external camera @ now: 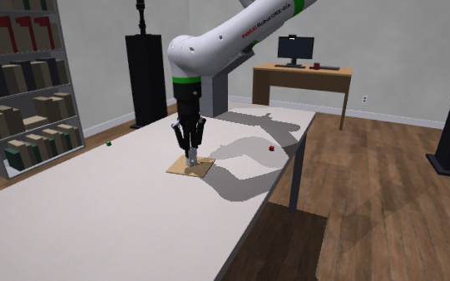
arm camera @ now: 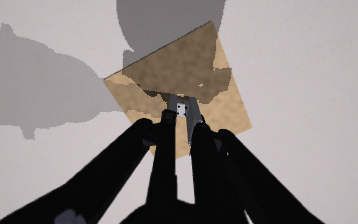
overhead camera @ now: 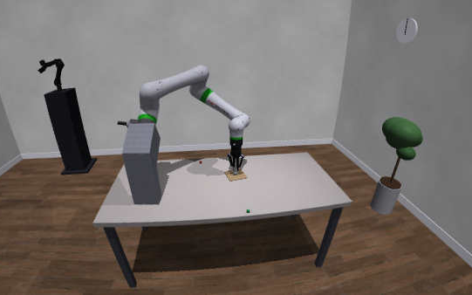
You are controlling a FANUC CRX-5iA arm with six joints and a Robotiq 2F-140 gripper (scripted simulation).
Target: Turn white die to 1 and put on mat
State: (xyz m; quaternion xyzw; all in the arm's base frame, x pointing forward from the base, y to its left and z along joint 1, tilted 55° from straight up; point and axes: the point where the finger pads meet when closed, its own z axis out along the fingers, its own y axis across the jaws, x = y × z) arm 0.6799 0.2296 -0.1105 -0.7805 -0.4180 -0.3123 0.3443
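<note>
Right now the white die is 30 mm below my hand. Also, from my hand: red die: 250 mm behind, 240 mm to the left, 30 mm below; then tan mat: 40 mm below; then green die: 10 mm behind, 440 mm to the right, 30 mm below.
</note>
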